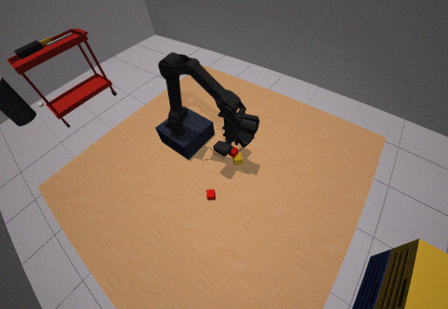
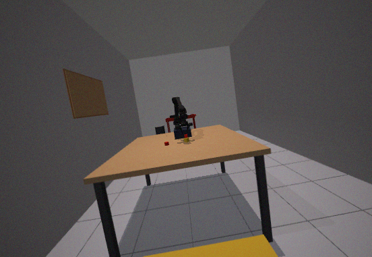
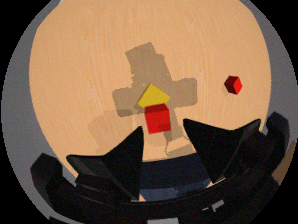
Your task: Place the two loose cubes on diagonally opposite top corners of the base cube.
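Right now the red cube is 210 mm to the right of my gripper tip and 70 mm below it. Round my gripper tip: yellow base cube: 70 mm below, 20 mm ahead.
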